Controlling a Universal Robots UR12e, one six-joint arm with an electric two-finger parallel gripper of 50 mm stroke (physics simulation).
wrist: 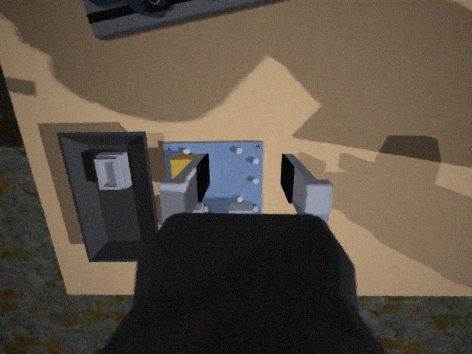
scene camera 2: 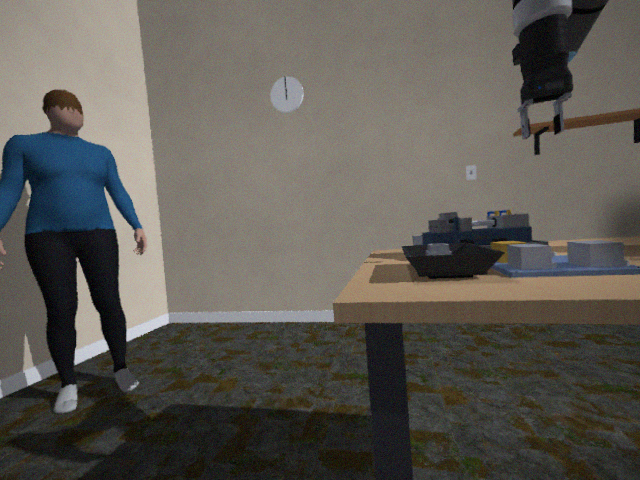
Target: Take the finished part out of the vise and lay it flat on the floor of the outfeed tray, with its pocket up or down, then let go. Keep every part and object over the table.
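Frame: origin at the arm's base, x ahead, y left, z up, level; metres.
Seen in the pictures: gripper, fingertip midpoint: (wrist: 245, 169) (scene camera 2: 542, 135).
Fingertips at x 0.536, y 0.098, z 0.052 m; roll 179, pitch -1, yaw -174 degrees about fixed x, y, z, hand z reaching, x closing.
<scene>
A point is followed by its place in that frame.
The vise (scene camera 2: 475, 236) @(x 0.647, y -0.082, z -0.158 m) (wrist: 170, 19) @(x 0.654, y -0.046, z -0.182 m) stands at the back of the table; its lower edge shows at the top of the wrist view, with the jaws out of that view. In the scene view a small grey block (scene camera 2: 447, 214) @(x 0.714, y -0.096, z -0.092 m) stands up at the vise's left-hand jaws, probably the finished part; its pocket cannot be made out. The dark outfeed tray (scene camera 2: 449, 264) @(x 0.734, y 0.351, z -0.175 m) (wrist: 125, 220) @(x 0.739, y 0.291, z -0.189 m) stands near the table's left edge. A grey part (scene camera 2: 438, 249) @(x 0.747, y 0.216, z -0.163 m) (wrist: 112, 171) @(x 0.746, y 0.188, z -0.168 m) with its pocket up lies in the tray's far half. My gripper (scene camera 2: 541, 122) (wrist: 245, 169) @(x 0.536, y 0.098, z 0.052 m) is open and empty, high above the table.
A blue plate (scene camera 2: 573, 271) @(x 0.567, y 0.317, z -0.195 m) (wrist: 225, 172) @(x 0.558, y 0.178, z -0.193 m) with small pegs lies right of the tray. It bears a yellow block (scene camera 2: 501, 252) (wrist: 181, 164) and grey blocks (scene camera 2: 529, 257) @(x 0.616, y 0.303, z -0.174 m) (scene camera 2: 595, 253) @(x 0.532, y 0.293, z -0.172 m). A person (scene camera 2: 69, 180) stands left of the table. A wall shelf (scene camera 2: 599, 121) shows behind the gripper.
</scene>
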